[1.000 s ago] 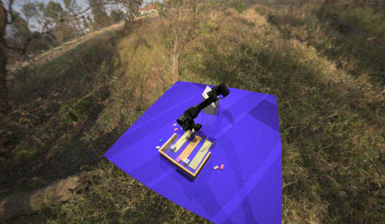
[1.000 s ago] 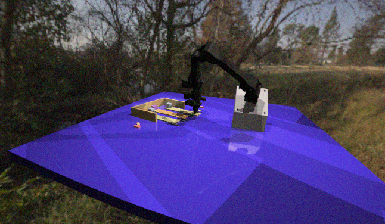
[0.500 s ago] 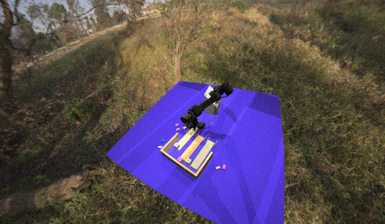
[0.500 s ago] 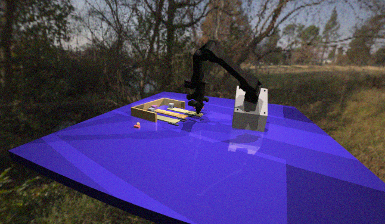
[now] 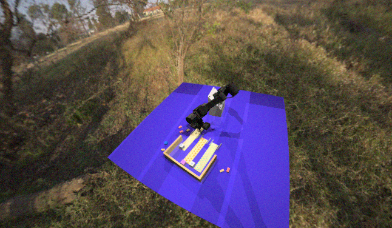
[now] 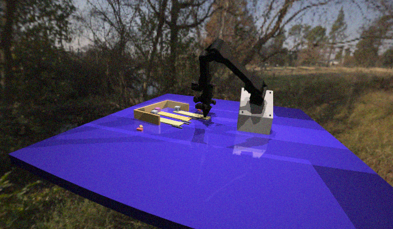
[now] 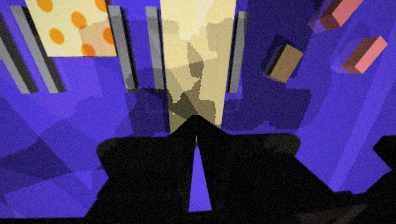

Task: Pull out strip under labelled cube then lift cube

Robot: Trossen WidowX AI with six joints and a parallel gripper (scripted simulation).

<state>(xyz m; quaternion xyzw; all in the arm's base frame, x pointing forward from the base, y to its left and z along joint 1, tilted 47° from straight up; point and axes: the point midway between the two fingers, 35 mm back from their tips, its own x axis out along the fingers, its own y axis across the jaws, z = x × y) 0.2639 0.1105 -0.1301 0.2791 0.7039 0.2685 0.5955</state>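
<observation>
Now: the strip 100 mm ahead of my gripper tip and 10 mm to the right of it. From my gripper tip the other things lie so: blue disc (250 mm ahead, 170 mm to the right).
</observation>
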